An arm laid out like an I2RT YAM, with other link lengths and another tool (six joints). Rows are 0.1 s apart.
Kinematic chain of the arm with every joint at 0, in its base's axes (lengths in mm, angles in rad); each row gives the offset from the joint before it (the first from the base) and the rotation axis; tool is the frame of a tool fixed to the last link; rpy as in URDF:
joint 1: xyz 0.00 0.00 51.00 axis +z
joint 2: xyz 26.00 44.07 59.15 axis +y
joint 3: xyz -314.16 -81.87 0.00 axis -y
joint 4: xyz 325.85 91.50 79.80 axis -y
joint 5: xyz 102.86 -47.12 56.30 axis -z
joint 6: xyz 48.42 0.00 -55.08 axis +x
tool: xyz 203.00 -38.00 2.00 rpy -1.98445 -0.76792 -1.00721
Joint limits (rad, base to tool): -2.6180..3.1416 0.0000..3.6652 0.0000..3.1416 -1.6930..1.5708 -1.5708..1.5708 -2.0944..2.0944
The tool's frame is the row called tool.
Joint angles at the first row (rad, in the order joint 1, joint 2, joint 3, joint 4, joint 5, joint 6):
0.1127, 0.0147, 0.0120, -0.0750, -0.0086, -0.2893
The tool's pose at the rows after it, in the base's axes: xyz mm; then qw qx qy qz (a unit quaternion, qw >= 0):
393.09 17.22 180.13 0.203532 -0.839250 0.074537 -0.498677
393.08 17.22 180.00 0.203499 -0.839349 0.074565 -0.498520
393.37 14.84 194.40 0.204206 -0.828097 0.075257 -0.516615
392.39 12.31 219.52 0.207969 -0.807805 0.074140 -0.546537
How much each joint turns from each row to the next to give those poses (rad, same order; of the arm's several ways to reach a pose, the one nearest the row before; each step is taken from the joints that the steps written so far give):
0.0000, 0.0000, 0.0000, 0.0001, 0.0000, 0.0000
0.0001, 0.0000, 0.0000, -0.0005, 0.0001, 0.0000
-0.0001, -0.0001, -0.0011, 0.0427, 0.0095, -0.0004
0.0000, 0.0001, -0.0012, 0.0734, 0.0095, 0.0007

